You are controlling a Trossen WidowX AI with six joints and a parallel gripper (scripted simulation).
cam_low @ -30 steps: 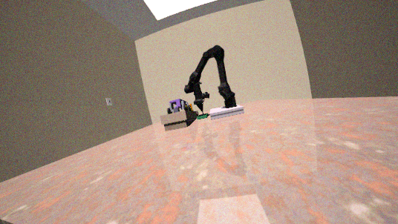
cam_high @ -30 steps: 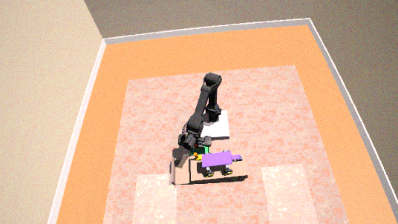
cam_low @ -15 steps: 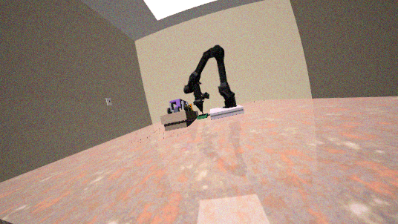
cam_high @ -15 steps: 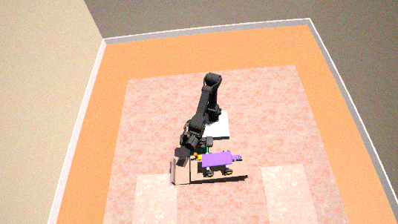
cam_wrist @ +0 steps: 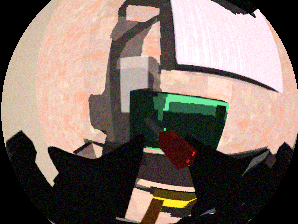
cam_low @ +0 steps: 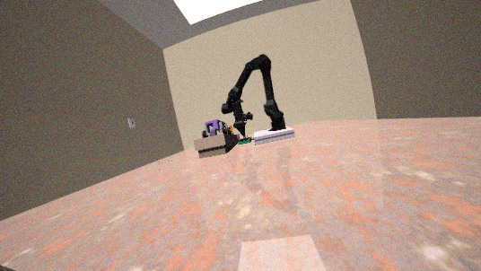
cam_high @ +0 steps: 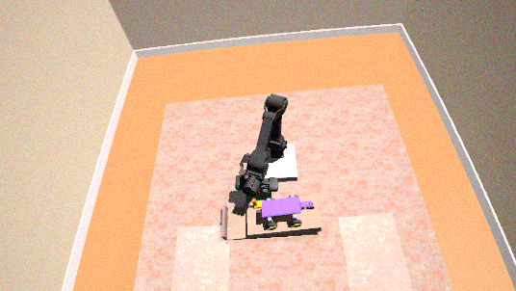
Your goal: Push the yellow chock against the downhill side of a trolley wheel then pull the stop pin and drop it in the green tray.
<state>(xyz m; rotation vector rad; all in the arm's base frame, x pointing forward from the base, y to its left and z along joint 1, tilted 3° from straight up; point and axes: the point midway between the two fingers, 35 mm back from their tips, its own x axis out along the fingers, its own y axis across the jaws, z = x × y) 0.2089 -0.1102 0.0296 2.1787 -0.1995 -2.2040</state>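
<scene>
Now: the red-headed stop pin right at my gripper tip. The rest, counted from my gripper tip: green tray (50 mm below, 10 mm to the left); then ramp (130 mm ahead, 120 mm to the left); then yellow chock (80 mm ahead, 40 mm above, 20 mm to the left).
</scene>
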